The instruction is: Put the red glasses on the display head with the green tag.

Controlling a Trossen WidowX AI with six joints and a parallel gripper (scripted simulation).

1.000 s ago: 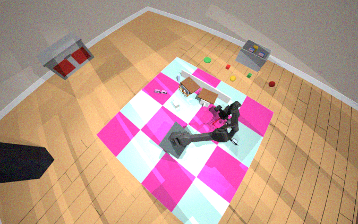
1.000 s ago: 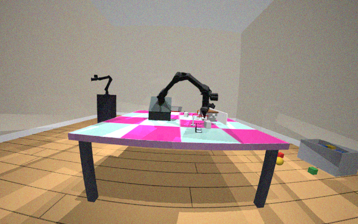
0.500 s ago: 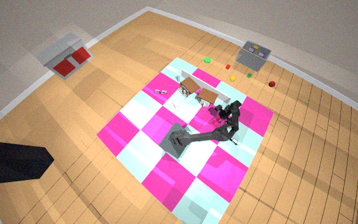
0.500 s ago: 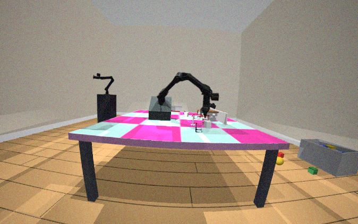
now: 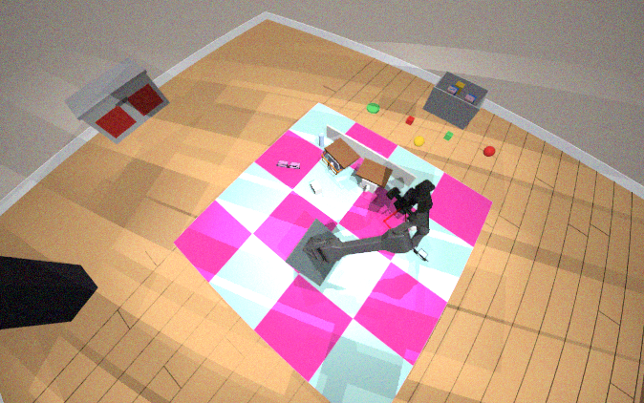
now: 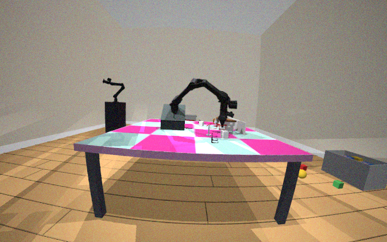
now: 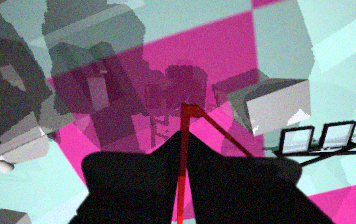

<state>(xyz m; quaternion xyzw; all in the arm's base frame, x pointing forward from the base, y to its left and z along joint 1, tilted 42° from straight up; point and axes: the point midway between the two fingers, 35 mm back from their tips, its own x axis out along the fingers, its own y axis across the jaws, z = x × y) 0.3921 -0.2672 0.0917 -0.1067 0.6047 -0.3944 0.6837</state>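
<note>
The grey stand is 12 cm behind my gripper tip, 4 cm below it and 2 cm to the right of it. From my gripper tip the other things lie so: grey panel: 29 cm to the left, 24 cm ahead, 1 cm below.
</note>
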